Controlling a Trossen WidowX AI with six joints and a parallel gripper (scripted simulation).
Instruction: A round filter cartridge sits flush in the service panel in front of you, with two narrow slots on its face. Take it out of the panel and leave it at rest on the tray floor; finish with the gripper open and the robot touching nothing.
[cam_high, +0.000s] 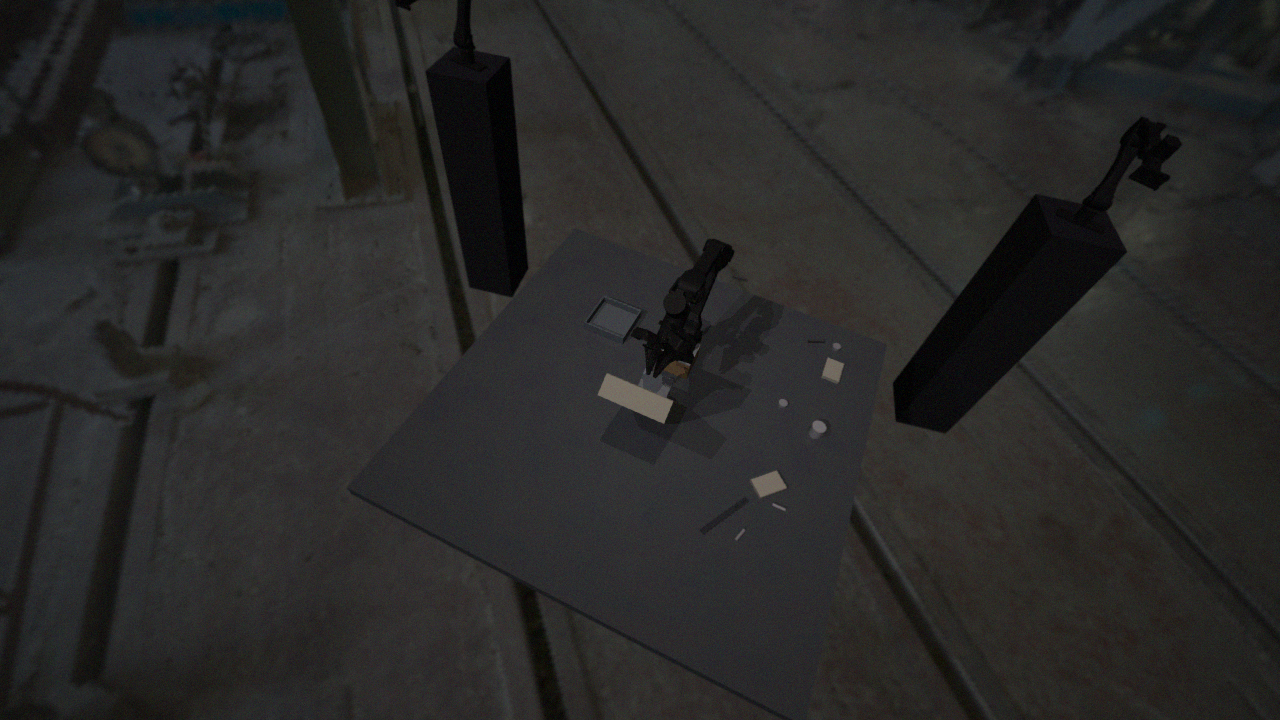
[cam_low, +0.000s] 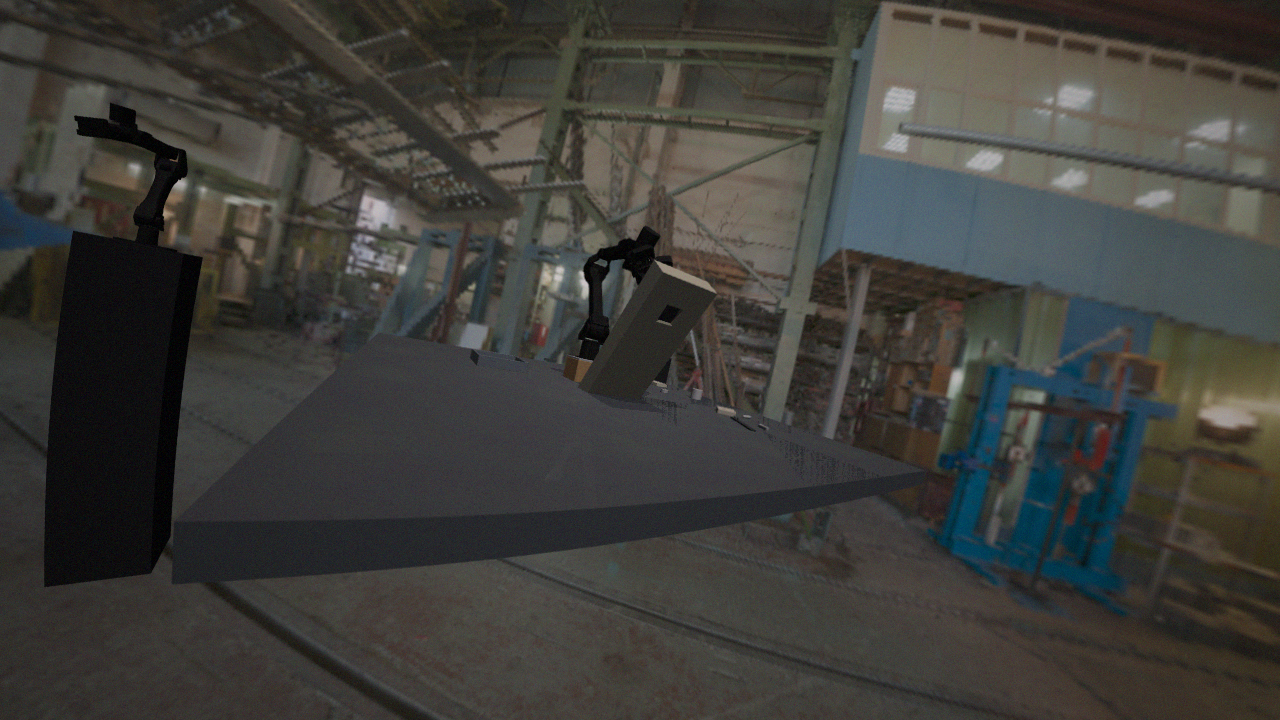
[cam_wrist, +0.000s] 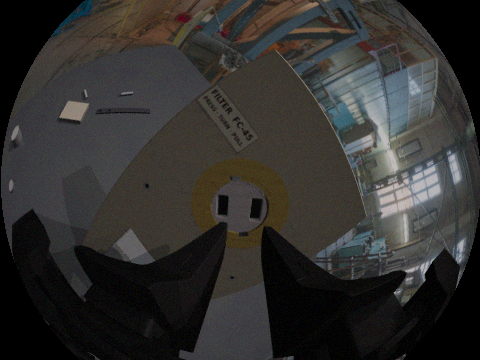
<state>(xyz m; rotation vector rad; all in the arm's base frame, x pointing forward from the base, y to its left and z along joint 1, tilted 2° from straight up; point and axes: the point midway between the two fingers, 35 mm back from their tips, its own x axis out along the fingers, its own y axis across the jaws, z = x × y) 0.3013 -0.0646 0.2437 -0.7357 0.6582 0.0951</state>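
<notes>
My gripper tip is now 40 mm short of the round filter cartridge, 40 mm above it and 10 mm to the left of it. From my gripper tip the other things lie so: grey square tray 430 mm behind, 300 mm below, 200 mm to the right.
</notes>
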